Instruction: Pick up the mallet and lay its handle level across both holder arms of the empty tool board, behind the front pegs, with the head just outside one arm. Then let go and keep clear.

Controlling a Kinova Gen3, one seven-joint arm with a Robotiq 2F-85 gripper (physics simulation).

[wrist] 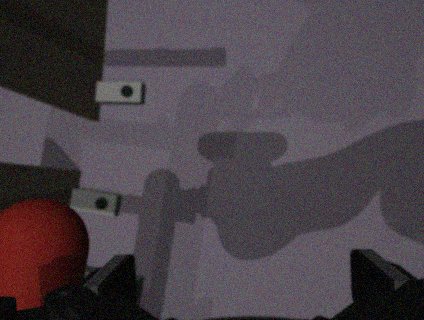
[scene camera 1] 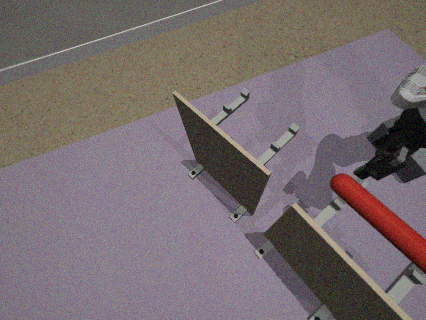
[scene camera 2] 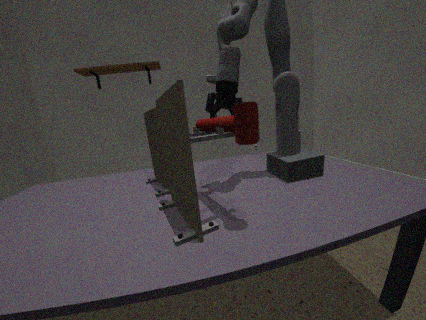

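Pixels of known places: gripper, fingertip midpoint: (wrist: 241,275) (scene camera 1: 367,159); arm's base, link origin: (scene camera 2: 287,152).
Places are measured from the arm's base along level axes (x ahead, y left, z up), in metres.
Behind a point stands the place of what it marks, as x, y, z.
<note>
The red mallet lies across the arms of the nearer tool board (scene camera 1: 320,260) @[0.499, 0.136, 0.163] (scene camera 2: 177,150) @[0.481, 0.219, 0.113]. Its handle (scene camera 1: 380,217) @[0.376, 0.123, 0.175] (scene camera 2: 215,123) @[0.373, 0.180, 0.163] (wrist: 37,245) @[0.373, 0.041, 0.174] is roughly level; its head (scene camera 2: 247,123) @[0.342, 0.298, 0.159] hangs at the near end in scene camera 2, outside scene camera 1's view. The empty tool board (scene camera 1: 220,155) @[0.554, -0.120, 0.143] (wrist: 50,45) @[0.526, -0.058, 0.007] stands farther off, with two bare holder arms (scene camera 1: 235,105) @[0.457, -0.232, 0.127] (scene camera 1: 280,144) @[0.421, -0.088, 0.127] and upturned front pegs (scene camera 1: 245,93) @[0.423, -0.243, 0.141] (scene camera 1: 294,128) @[0.379, -0.103, 0.141]; it is mostly hidden in scene camera 2. My gripper (scene camera 1: 385,172) (scene camera 2: 222,112) (wrist: 241,275) @[0.301, 0.029, 0.148] is open and empty, beyond the handle's rounded end.
The nearer board's arms (scene camera 1: 327,214) @[0.432, 0.081, 0.138] (scene camera 1: 400,286) @[0.403, 0.224, 0.138] stick out under the handle. Both boards stand on small bracket feet (scene camera 1: 196,171) @[0.607, -0.206, -0.078] (scene camera 1: 262,250) @[0.543, 0.084, -0.073] on the purple table (scene camera 1: 100,240) @[0.945, -0.145, -0.090] (scene camera 2: 90,240) @[0.735, 0.185, -0.090]. My base block (scene camera 2: 295,166) @[0.052, 0.109, -0.027] stands behind. A wooden shelf (scene camera 2: 117,68) hangs on the wall.
</note>
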